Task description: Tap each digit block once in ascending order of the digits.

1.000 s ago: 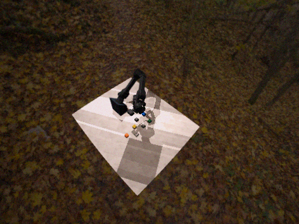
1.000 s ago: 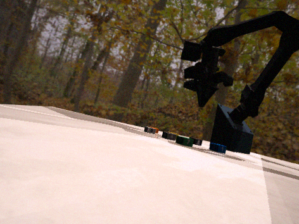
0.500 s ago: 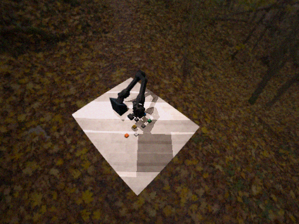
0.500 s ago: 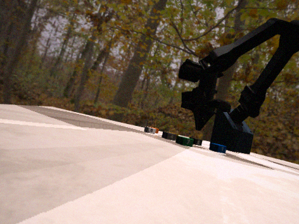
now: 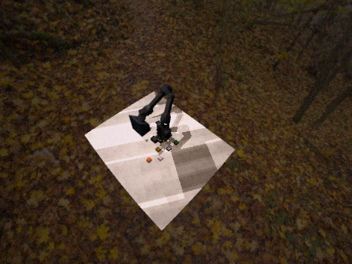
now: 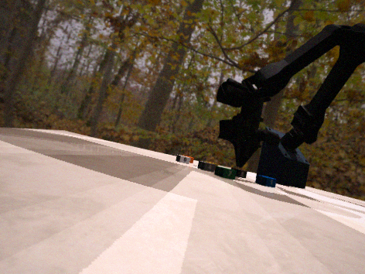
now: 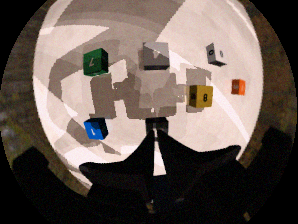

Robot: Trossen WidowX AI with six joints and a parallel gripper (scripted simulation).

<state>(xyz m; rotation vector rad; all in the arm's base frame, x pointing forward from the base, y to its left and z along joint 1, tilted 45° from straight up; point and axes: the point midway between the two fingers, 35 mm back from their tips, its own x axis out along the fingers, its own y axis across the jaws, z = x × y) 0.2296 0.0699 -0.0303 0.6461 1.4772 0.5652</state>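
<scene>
The black block is 2 cm below my gripper tip and 1 cm behind it. From my gripper tip the other things lie so: grey block: 10 cm ahead, 2 cm below, 1 cm to the right; then blue block: 10 cm to the left, 2 cm below; then yellow block: 8 cm to the right, 4 cm ahead, 2 cm below.
</scene>
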